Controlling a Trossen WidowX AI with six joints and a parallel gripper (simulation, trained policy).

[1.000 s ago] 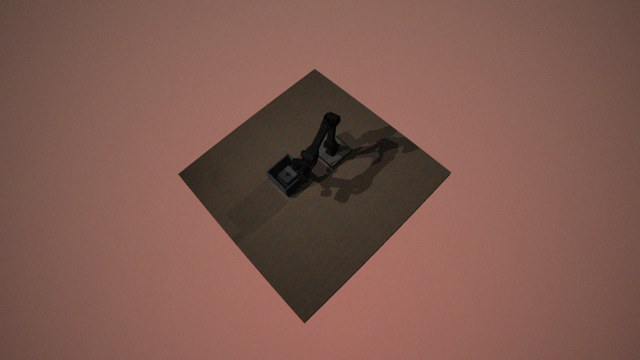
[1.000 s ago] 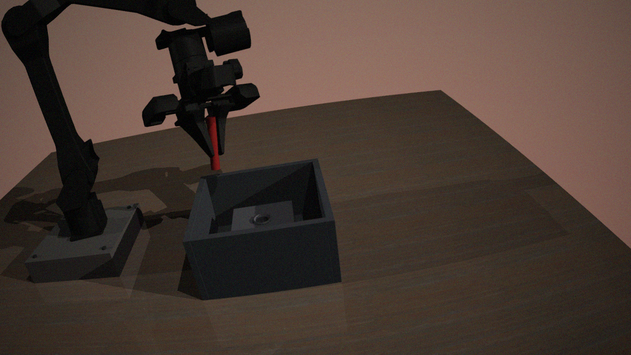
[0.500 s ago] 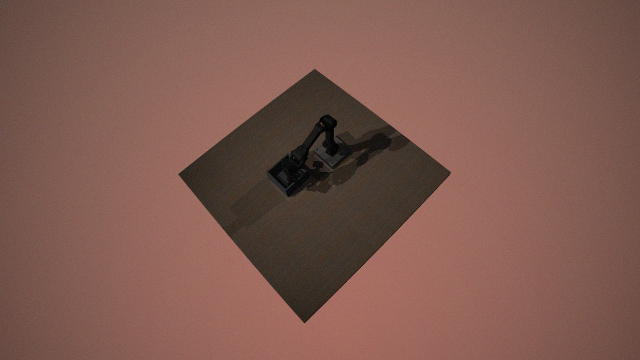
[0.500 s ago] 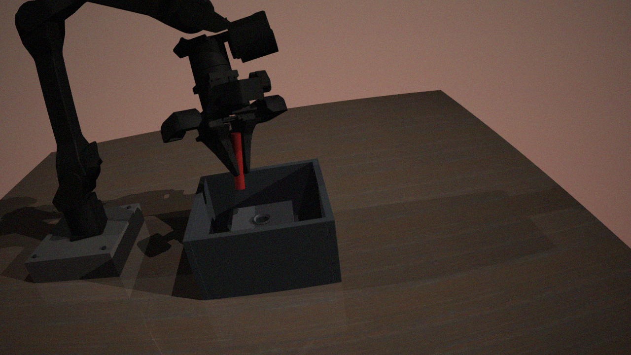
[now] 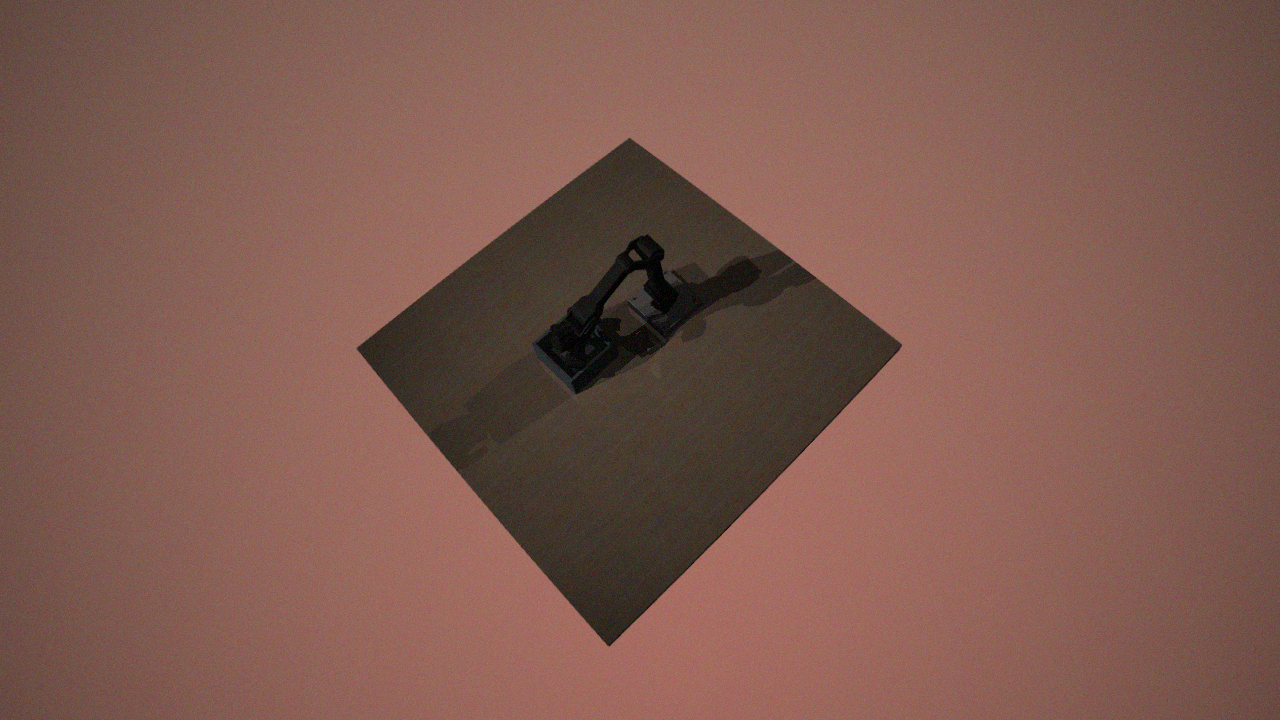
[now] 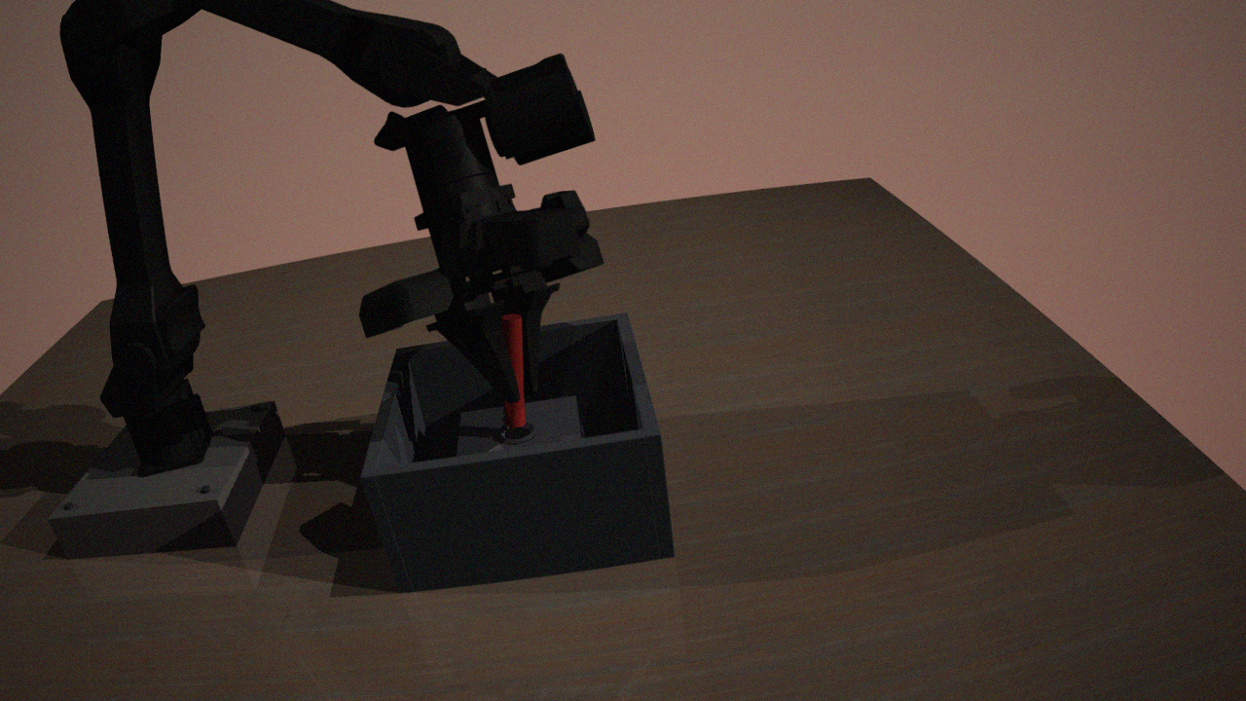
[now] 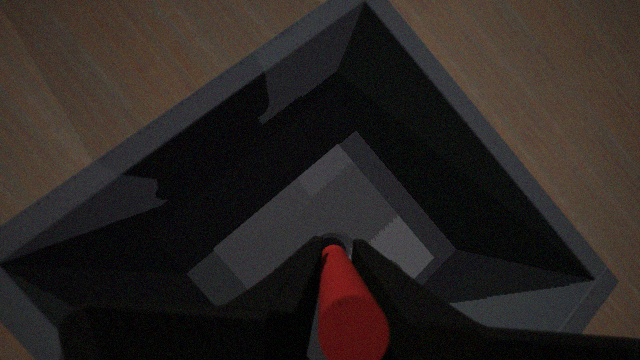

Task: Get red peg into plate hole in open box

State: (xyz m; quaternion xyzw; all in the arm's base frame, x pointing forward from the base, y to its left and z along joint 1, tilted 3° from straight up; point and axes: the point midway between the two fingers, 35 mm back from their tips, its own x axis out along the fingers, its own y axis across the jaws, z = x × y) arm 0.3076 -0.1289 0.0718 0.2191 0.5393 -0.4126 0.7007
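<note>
Now: gripper tip 2 cm below the red peg and 1 cm to the right of it. Round my gripper tip: grey plate (4 cm below, 1 cm to the left, 1 cm behind); dark box (6 cm below, 1 cm to the left, 1 cm behind).
</note>
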